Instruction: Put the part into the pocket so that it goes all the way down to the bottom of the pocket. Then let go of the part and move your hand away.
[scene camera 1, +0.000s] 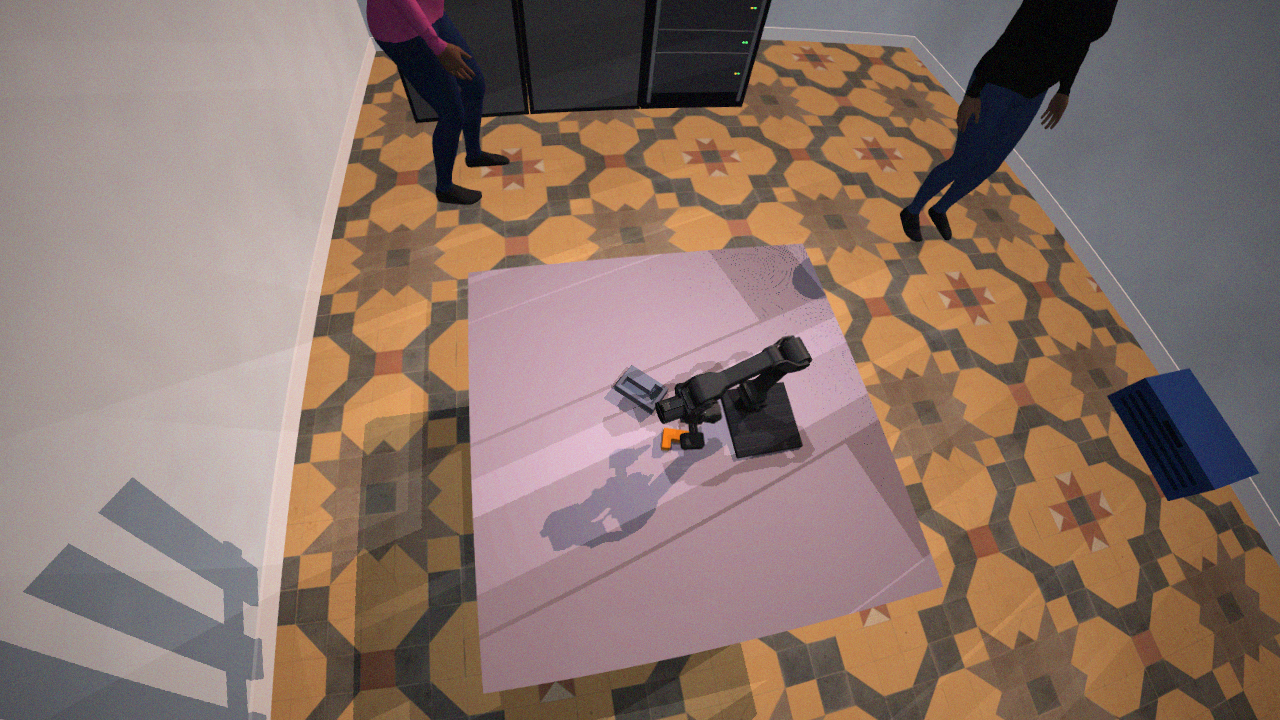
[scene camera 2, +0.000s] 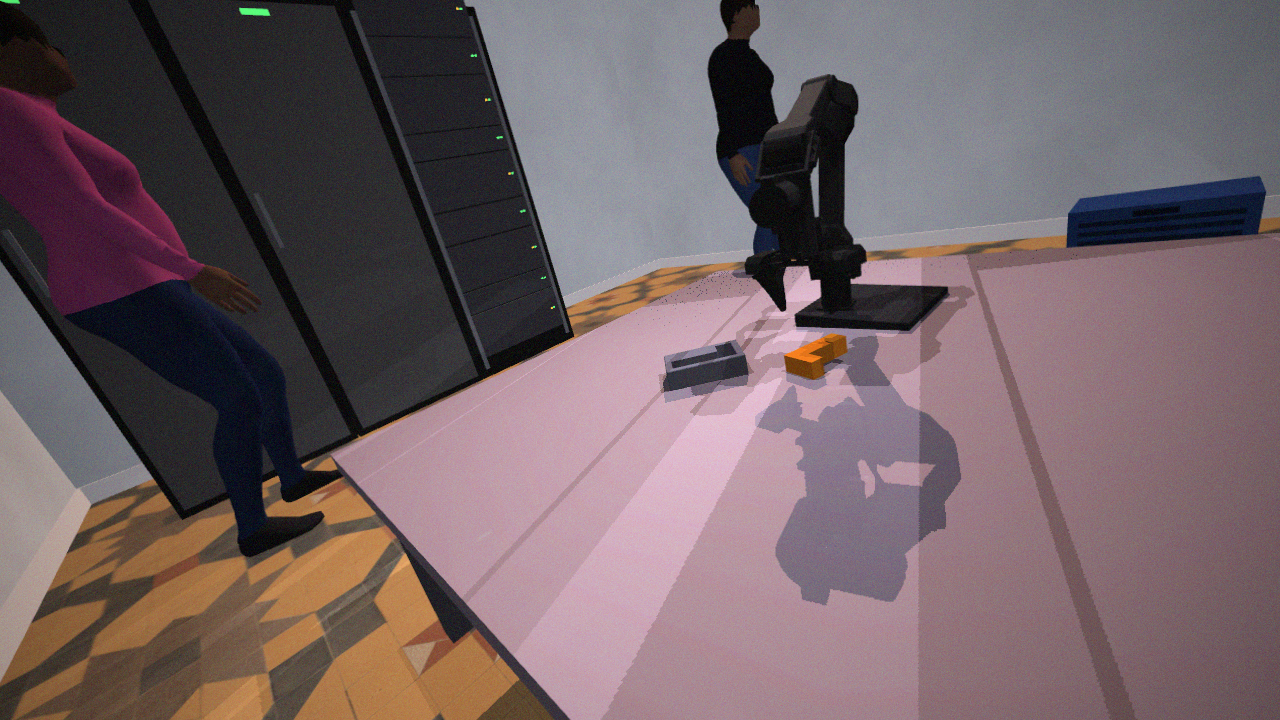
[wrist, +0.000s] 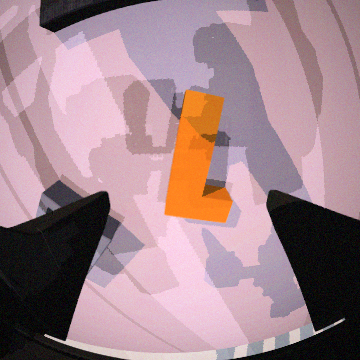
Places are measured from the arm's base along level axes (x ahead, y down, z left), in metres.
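Where they show: gripper, fingertip midpoint: (scene camera 1: 683, 426) (scene camera 2: 806, 312) (wrist: 189, 198); arm's base at its link origin: (scene camera 1: 745, 404).
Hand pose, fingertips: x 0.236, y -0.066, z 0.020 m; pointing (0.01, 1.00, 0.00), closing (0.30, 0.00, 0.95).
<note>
Things, the pixels of their top centre, and the offset from my fingertips. Level surfaces: height alone.
- orange L-shaped bar at its top centre: (wrist: 209, 163) (scene camera 2: 822, 347) (scene camera 1: 681, 439) dx +0.006, dy +0.060, dz +0.019 m
- grey block with the pocket, top centre: (wrist: 59, 251) (scene camera 2: 702, 355) (scene camera 1: 642, 386) dx +0.056, dy +0.053, dz -0.179 m
- pink table at its surface level: dy +0.090 m
The part is an orange L-shaped bar (scene camera 1: 667, 439) (scene camera 2: 805, 361) (wrist: 186, 172) lying on the pink table. In the wrist view its long arm runs up and down, with the short foot at the lower right. The grey block with the pocket (scene camera 1: 634, 392) (scene camera 2: 707, 368) (wrist: 111, 229) stands apart from the part; a dark recess shows in its top. In the wrist view the left finger hides much of this block. My gripper (scene camera 2: 810, 293) (wrist: 189, 198) is open and empty above the table. In the wrist view the part shows between the spread fingers, below them.
The arm's black base plate (scene camera 1: 776, 437) (scene camera 2: 913, 308) stands on the pink table (scene camera 1: 572, 626) (scene camera 2: 537, 501) beside the part. Two people stand beyond the table, near dark server cabinets (scene camera 1: 586, 53) (scene camera 2: 268, 179). A blue box (scene camera 1: 1190, 434) (scene camera 2: 1163, 214) is near the wall. Arm shadows fall across the table.
</note>
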